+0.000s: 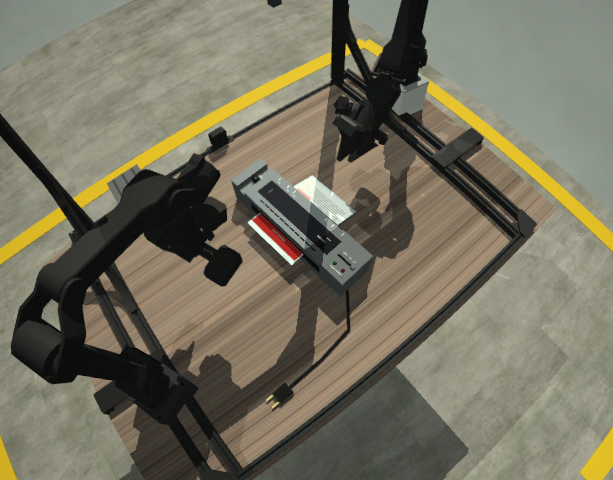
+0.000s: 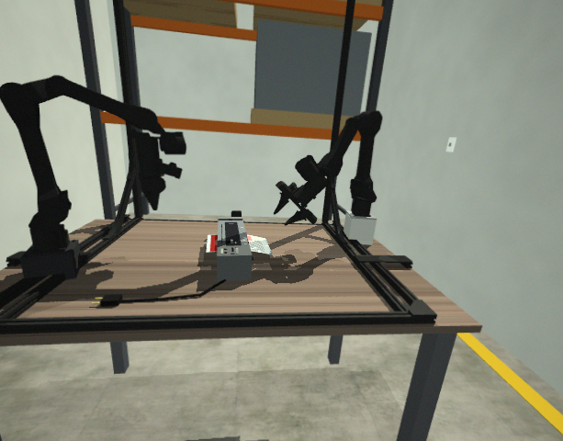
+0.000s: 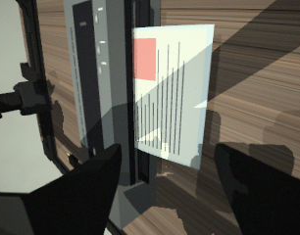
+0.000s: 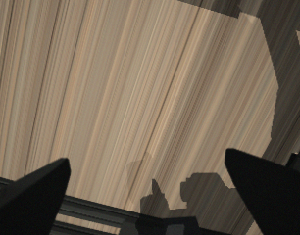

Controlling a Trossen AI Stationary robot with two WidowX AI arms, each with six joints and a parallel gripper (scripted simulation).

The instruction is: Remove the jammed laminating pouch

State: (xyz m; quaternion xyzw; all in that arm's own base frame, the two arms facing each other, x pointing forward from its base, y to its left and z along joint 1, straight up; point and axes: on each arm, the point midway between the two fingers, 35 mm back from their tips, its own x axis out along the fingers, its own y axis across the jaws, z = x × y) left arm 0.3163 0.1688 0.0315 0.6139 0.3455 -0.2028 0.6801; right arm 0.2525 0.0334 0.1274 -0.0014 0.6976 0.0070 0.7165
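Right now the black release key is 26 cm to the left of my right hand, 13 cm below it and 9 cm behind it. Round my right hand: plug 24 cm ahead, 19 cm below, 11 cm to the right.
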